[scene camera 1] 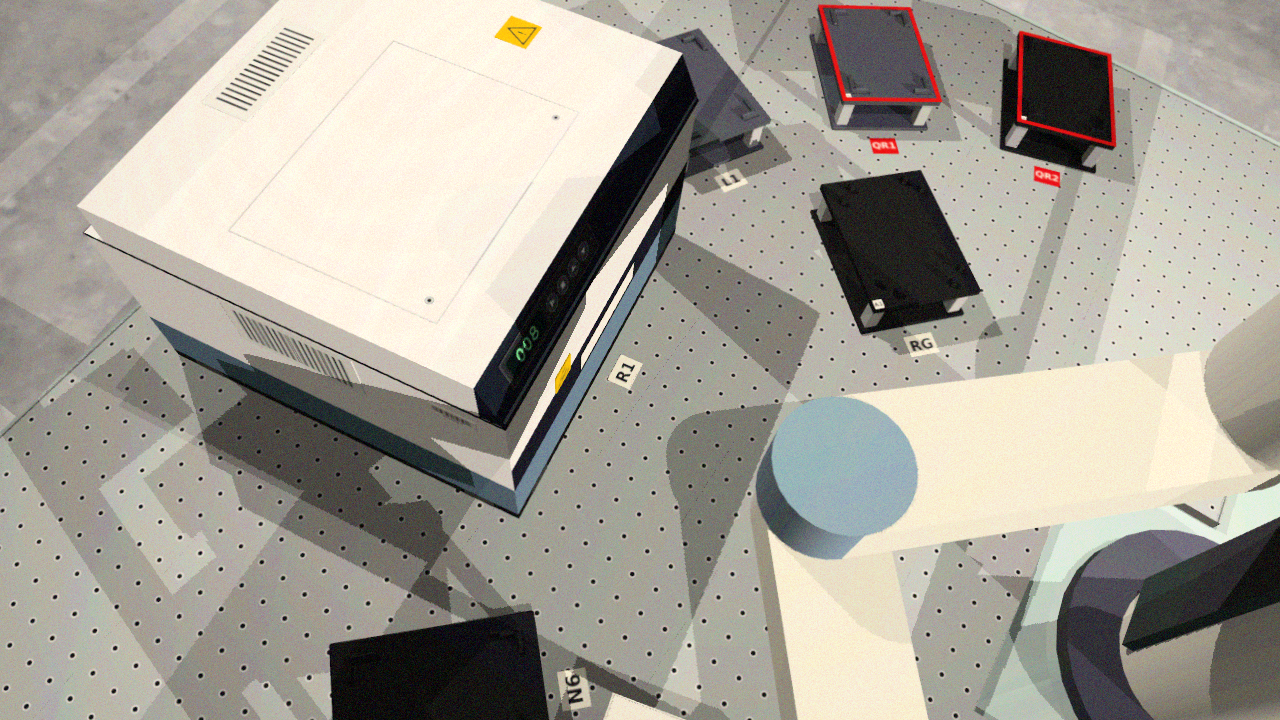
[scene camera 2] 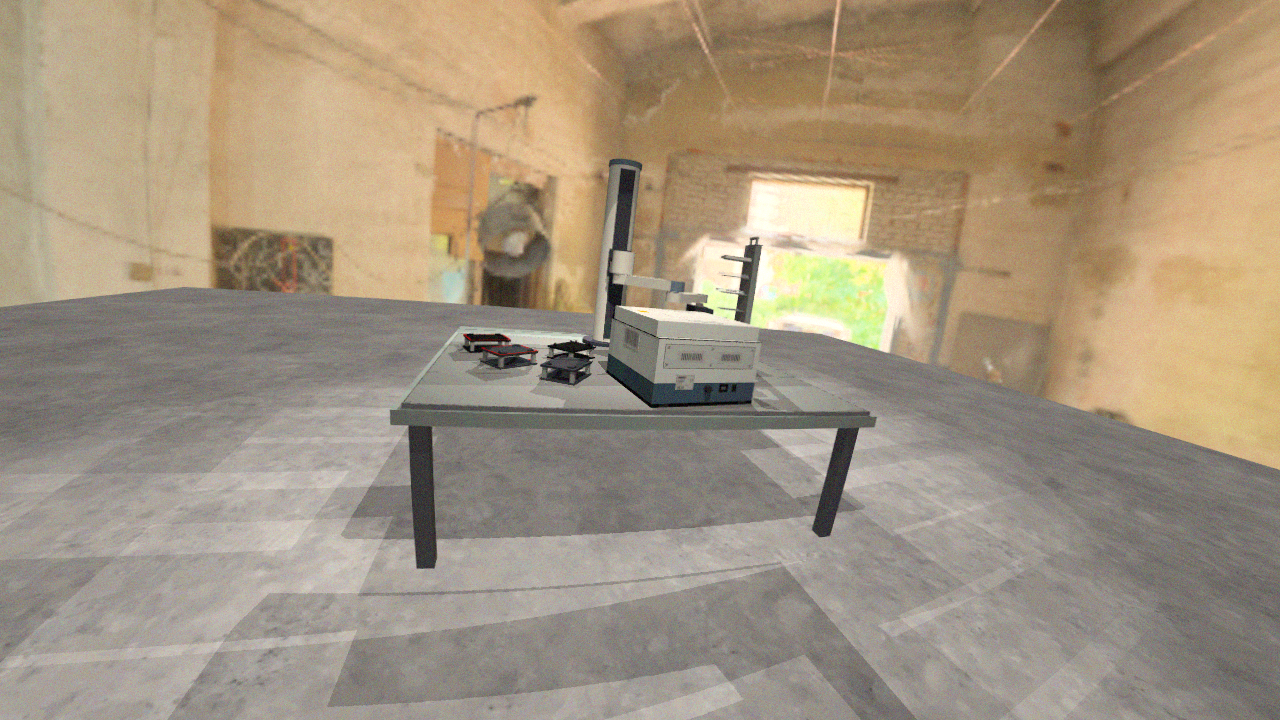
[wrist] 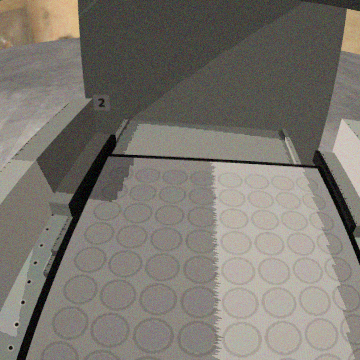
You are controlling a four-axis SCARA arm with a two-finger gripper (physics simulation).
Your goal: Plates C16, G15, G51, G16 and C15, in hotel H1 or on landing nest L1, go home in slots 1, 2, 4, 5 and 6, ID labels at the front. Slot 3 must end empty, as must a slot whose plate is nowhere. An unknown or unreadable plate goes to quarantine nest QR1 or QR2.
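Places are measured from the arm's base along level axes (x left, y ahead, z down), in metres.
Where they show: gripper, fingertip midpoint: (wrist: 217,126); arm's base at its link origin: (scene camera 1: 1183,665) (scene camera 2: 606,343).
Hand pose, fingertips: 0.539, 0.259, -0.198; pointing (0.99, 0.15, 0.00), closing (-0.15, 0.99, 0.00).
Note:
Each offset is from my fingertips to the top centre of the thing, as dx, dy, dz. "pt": to the spot under its first point.
My gripper (wrist: 217,126) is shut on a plate @(-0.075, -0.010, +0.006) (wrist: 165,240) with round wells and a black rim, held level by its sides. Its ID label does not show, so I cannot tell which plate it is. In the wrist view the far edge of the plate reaches over the front of a grey shelf @(-0.006, -0.006, +0.022) (wrist: 210,145) beside the mark 2 on the hotel's back panel @(pt +0.047, +0.005, -0.013) (wrist: 215,65); contact is hidden. In scene camera 2 the hotel (scene camera 2: 749,284) stands at the back right. Landing nest L1 @(-0.819, +0.461, +0.129) (scene camera 1: 723,105) (scene camera 2: 565,365) is partly hidden in scene camera 1; no plate shows on its visible part.
The white device @(-0.462, +0.542, -0.061) (scene camera 1: 384,179) (scene camera 2: 689,358) by label R1 stands beside L1. Red-rimmed nests QR1 @(-1.011, +0.308, +0.129) (scene camera 1: 881,53) (scene camera 2: 509,351) and QR2 @(-1.107, +0.093, +0.129) (scene camera 1: 1069,89) (scene camera 2: 486,338) and black nest RG @(-0.770, +0.172, +0.125) (scene camera 1: 899,237) are behind the arm (scene camera 1: 1029,447). Black nest N6 @(-0.144, +0.280, +0.129) (scene camera 1: 438,671) is at the bottom.

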